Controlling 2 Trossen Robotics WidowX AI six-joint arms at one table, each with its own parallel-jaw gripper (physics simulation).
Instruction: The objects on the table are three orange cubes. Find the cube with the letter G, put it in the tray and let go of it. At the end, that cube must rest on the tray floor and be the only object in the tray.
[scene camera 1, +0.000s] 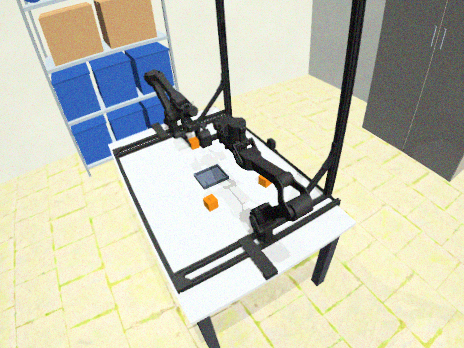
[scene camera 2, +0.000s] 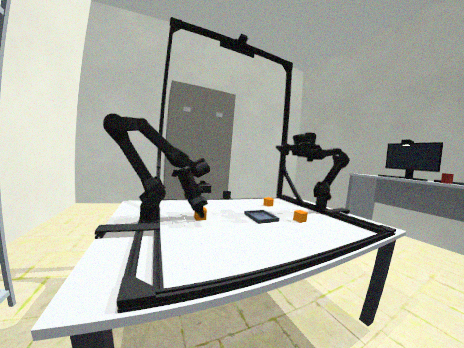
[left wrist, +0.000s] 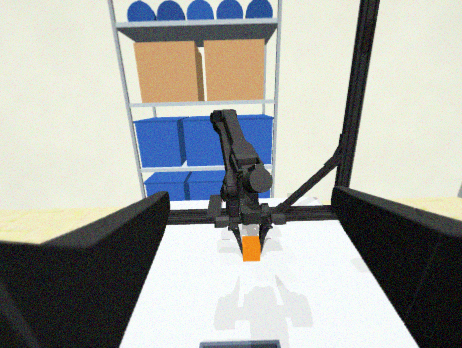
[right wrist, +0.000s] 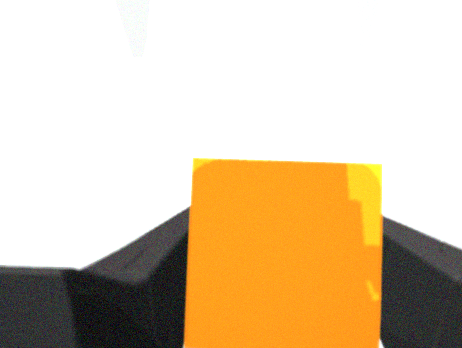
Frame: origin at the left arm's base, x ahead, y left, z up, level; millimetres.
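Seen in the pictures: left gripper, between the fingertips: (scene camera 1: 212, 122) (scene camera 2: 281, 146) (left wrist: 250, 196); right gripper, between the fingertips: (scene camera 1: 194, 145) (scene camera 2: 201, 215) (left wrist: 251, 253) (right wrist: 273, 217); left arm's base, origin of its link: (scene camera 1: 264, 236) (scene camera 2: 320, 208); right arm's base, origin of its link: (scene camera 1: 174, 130) (scene camera 2: 149, 219) (left wrist: 234, 212).
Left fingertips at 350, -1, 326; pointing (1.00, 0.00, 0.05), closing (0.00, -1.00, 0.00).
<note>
Pixels of each thing's top centre, then the offset from my left fingertips to it, as dx, dy, dz.
- G cube, centre of its top: (right wrist: 284, 256) (left wrist: 250, 241) (scene camera 2: 200, 208) (scene camera 1: 193, 139) +364, -39, -299
- second orange cube, centre of its top: (scene camera 1: 210, 199) (scene camera 2: 300, 211) -83, +89, -300
- dark tray, centre of its top: (scene camera 1: 210, 174) (scene camera 2: 261, 214) +83, +3, -327
The G cube (scene camera 1: 194, 143) (scene camera 2: 200, 217) (left wrist: 251, 249) (right wrist: 285, 265), orange, stands on the table at the right arm's end; its letter is hidden now. My right gripper (scene camera 1: 193, 138) (scene camera 2: 200, 212) (left wrist: 251, 253) (right wrist: 273, 217) points down and is shut on it, a finger against each side. A second orange cube (scene camera 1: 210, 202) (scene camera 2: 300, 216) and a third (scene camera 1: 264, 181) (scene camera 2: 268, 201) stand apart on the table, no letter readable. The dark tray (scene camera 1: 211, 176) (scene camera 2: 261, 216) (left wrist: 240, 344) is empty in the scene views. My left gripper (scene camera 1: 210, 134) (scene camera 2: 281, 148) is open, empty and raised.
Black rails (scene camera 1: 145, 225) (scene camera 2: 270, 265) run along the table edges. Black posts (scene camera 1: 224, 60) (scene camera 2: 287, 125) stand at the table's far side. In scene camera 1 the left forearm (scene camera 1: 262, 162) stretches above the table close to the third cube.
</note>
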